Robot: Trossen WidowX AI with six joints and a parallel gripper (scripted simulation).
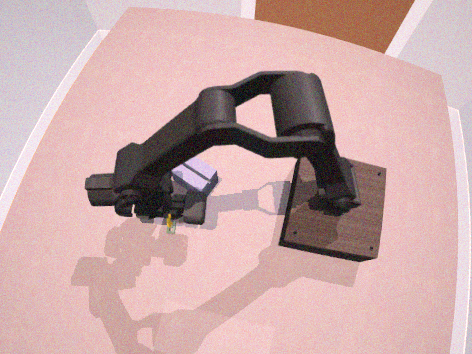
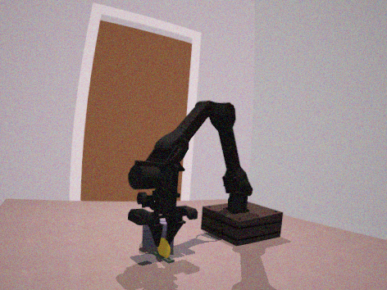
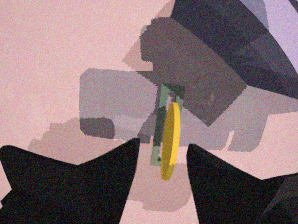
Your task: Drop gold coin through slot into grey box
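Right now my gripper tip is 10 mm above the coin.
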